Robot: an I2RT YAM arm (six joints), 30 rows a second.
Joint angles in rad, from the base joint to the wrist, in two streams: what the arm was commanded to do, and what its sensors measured. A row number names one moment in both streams.
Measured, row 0: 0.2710 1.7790 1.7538 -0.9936 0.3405 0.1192
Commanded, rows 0 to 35: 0.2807 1.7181 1.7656 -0.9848 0.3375 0.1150; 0.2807 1.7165 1.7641 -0.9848 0.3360 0.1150; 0.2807 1.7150 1.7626 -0.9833 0.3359 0.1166; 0.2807 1.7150 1.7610 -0.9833 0.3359 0.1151; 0.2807 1.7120 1.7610 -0.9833 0.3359 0.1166; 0.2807 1.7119 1.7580 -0.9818 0.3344 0.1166; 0.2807 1.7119 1.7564 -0.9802 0.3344 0.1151; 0.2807 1.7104 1.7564 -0.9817 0.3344 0.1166; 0.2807 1.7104 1.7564 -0.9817 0.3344 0.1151; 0.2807 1.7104 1.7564 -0.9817 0.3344 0.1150; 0.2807 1.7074 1.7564 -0.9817 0.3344 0.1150; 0.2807 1.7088 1.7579 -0.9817 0.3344 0.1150; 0.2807 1.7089 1.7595 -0.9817 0.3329 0.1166; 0.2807 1.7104 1.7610 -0.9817 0.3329 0.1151; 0.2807 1.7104 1.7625 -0.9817 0.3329 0.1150; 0.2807 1.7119 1.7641 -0.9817 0.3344 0.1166; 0.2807 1.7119 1.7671 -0.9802 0.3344 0.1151; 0.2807 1.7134 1.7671 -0.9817 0.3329 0.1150; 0.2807 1.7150 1.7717 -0.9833 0.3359 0.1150; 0.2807 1.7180 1.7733 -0.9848 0.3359 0.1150; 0.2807 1.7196 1.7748 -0.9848 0.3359 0.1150; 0.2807 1.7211 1.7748 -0.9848 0.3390 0.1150; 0.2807 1.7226 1.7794 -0.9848 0.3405 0.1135; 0.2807 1.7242 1.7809 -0.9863 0.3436 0.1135; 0.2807 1.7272 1.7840 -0.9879 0.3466 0.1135; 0.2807 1.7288 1.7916 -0.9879 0.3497 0.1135; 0.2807 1.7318 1.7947 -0.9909 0.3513 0.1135; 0.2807 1.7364 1.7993 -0.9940 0.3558 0.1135; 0.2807 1.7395 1.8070 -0.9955 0.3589 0.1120; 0.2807 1.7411 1.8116 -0.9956 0.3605 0.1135; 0.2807 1.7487 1.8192 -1.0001 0.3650 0.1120; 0.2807 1.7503 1.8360 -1.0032 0.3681 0.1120; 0.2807 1.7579 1.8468 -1.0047 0.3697 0.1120; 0.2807 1.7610 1.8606 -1.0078 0.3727 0.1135; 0.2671 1.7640 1.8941 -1.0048 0.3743 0.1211; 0.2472 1.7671 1.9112 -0.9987 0.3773 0.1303
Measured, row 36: 0.2695 1.7874 1.8137 -1.0115 0.3515 0.1200
